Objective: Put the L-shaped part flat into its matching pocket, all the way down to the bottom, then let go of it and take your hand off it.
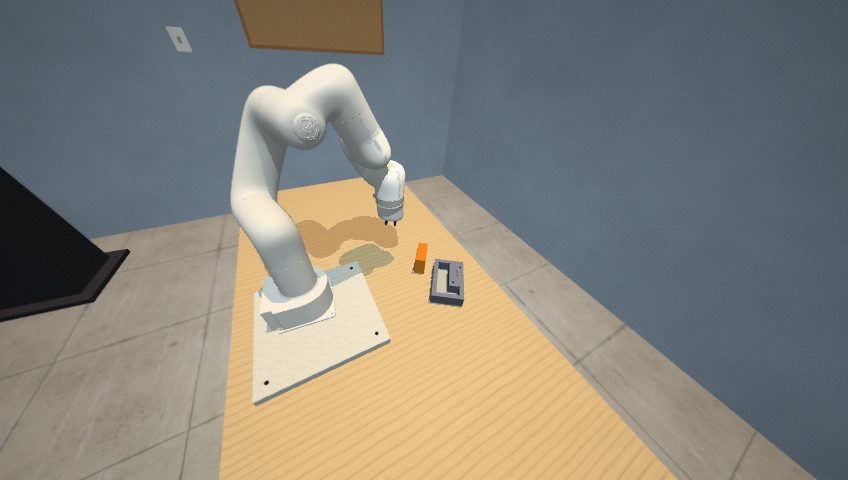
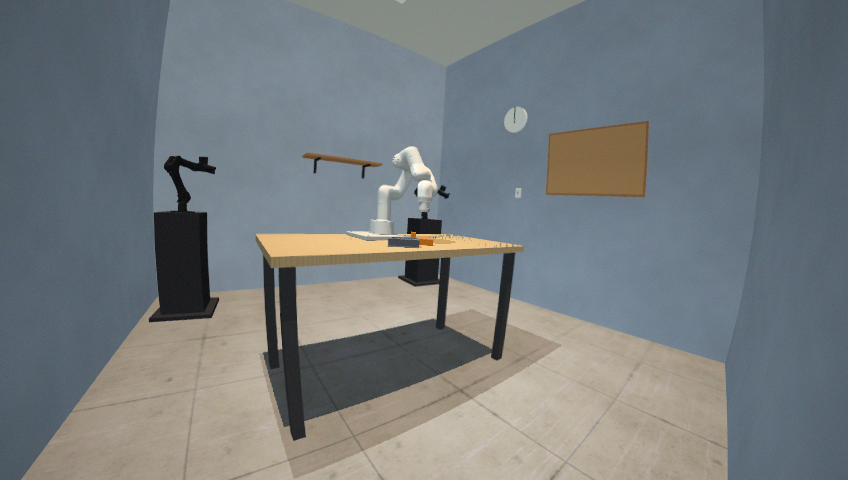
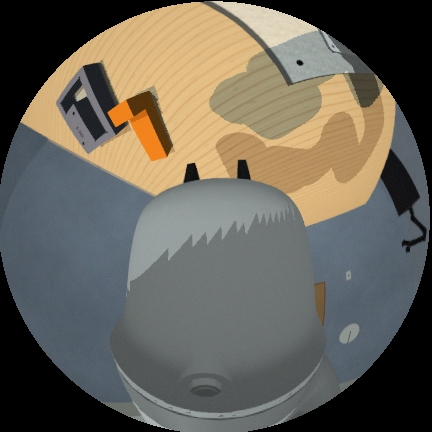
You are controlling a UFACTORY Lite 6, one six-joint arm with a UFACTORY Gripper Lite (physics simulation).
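The orange L-shaped part (image 1: pixel 420 256) (image 2: pixel 426 242) (image 3: pixel 150 136) stands on the table beside the pocket block, on its arm-side. It seems to rest on edge, with one arm along the table and the other pointing up. The grey pocket block (image 1: pixel 455 273) (image 2: pixel 402 242) (image 3: pixel 78 127) lies close by, its L-shaped pocket open upward and its pale bottom showing. My gripper (image 1: pixel 390 223) (image 3: pixel 217 164) is open, with its two black fingers apart and nothing between them. It hangs above the table, to one side of the part and apart from it.
The white base plate (image 1: pixel 321 365) (image 3: pixel 292 20) carries the arm's base on the wooden table (image 1: pixel 476 386) (image 2: pixel 333 246). The pocket block lies near the table's long edge. Shadows of the arm fall across the wood. Black pedestals (image 2: pixel 181 261) stand on the floor away from the table.
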